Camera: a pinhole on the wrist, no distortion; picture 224 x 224 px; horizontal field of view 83.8 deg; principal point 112.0 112.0 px. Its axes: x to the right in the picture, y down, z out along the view. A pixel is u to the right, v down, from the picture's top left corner.
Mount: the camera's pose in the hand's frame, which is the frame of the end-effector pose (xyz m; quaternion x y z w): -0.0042 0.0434 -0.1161 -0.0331 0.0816 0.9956 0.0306
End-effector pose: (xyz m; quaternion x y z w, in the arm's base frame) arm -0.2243 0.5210 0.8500 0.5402 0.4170 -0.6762 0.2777
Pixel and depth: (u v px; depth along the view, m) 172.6 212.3 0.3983
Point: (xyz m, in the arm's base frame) -0.4788 0.3292 1.1562
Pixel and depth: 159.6 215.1 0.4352
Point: -0.5352 0.3094 1.1467
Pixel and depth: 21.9 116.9 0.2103
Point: -0.2600 0.4114 0.7123
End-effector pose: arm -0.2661 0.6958 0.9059 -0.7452 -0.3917 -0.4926 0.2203
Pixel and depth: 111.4 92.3 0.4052
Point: 0.0208 0.7792 0.7814
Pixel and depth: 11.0 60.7 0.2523
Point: -0.0127 0.7539 1.0345
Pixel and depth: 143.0 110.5 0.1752
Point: -0.1870 0.6666 0.8355
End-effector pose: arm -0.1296 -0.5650 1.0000 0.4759 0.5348 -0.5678 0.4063
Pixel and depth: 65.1 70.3 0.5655
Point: 0.0866 -1.0094 0.7400
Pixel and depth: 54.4 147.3 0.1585
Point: -0.1266 -0.6164 0.9394
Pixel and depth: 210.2 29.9 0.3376
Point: 0.2354 -0.7714 1.1903
